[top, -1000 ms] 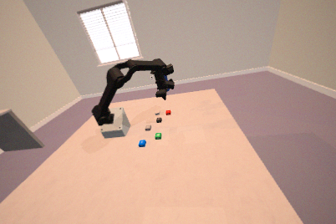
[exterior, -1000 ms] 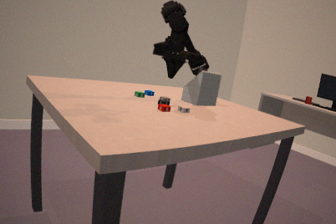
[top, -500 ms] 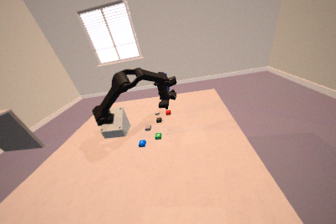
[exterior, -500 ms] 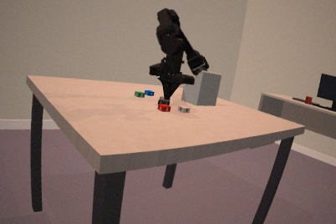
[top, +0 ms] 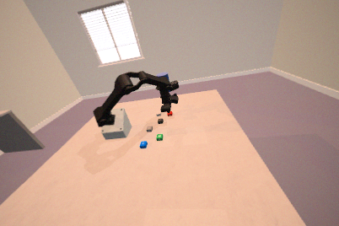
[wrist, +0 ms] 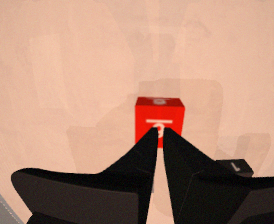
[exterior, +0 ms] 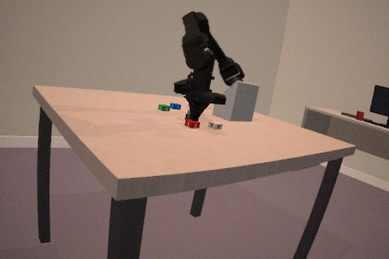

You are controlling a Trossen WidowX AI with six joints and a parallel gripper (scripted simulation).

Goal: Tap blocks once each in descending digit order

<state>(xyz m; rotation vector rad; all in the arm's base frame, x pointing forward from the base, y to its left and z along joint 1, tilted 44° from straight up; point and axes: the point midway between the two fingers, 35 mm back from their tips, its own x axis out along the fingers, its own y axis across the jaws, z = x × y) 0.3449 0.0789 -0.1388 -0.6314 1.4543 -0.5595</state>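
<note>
Now: gripper tip 1 cm above the red block. Also, from my gripper tip: grey block: 11 cm behind, 15 cm to the right, 1 cm below; white block: 8 cm behind, 1 cm to the left, 1 cm below; black block: 5 cm behind, 8 cm to the right, 1 cm below.
</note>
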